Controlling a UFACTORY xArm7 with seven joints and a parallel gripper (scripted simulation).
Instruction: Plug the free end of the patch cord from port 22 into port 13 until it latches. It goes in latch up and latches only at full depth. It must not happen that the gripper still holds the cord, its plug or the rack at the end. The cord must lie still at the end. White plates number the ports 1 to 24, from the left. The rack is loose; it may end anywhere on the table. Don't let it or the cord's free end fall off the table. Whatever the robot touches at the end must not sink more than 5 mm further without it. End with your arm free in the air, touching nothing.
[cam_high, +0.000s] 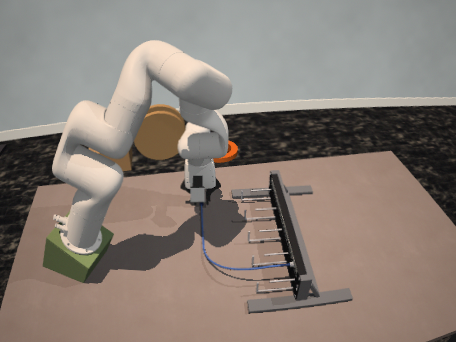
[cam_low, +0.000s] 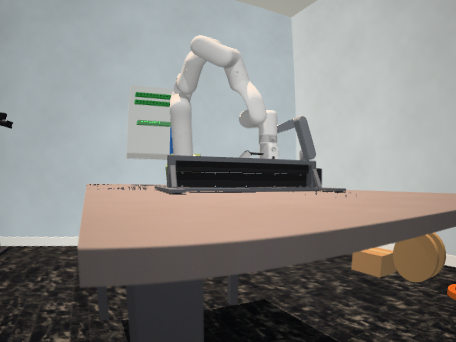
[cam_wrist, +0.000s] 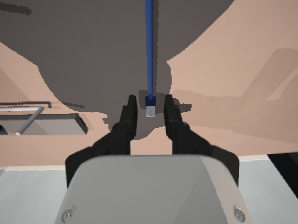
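Right now the cord plug is 2 cm to the left of my hand and 2 cm below it.
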